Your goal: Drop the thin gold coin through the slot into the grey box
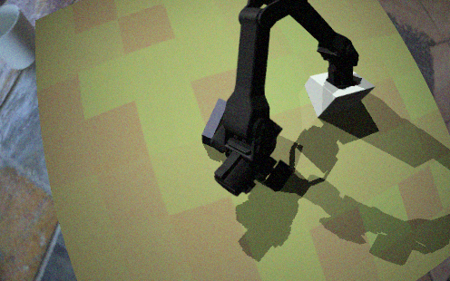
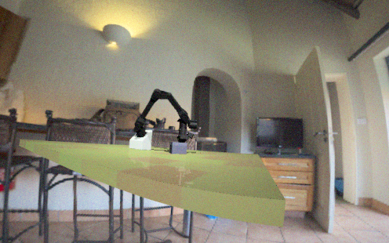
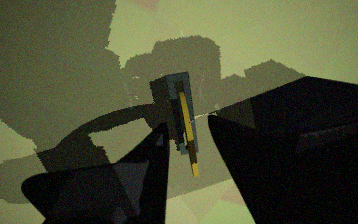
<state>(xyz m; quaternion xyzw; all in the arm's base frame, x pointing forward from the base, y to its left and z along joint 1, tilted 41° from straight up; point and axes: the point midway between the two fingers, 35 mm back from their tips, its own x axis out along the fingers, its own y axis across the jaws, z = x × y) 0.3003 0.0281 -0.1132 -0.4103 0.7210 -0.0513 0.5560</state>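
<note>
Right now my gripper tip is 1 cm past the gold coin.
</note>
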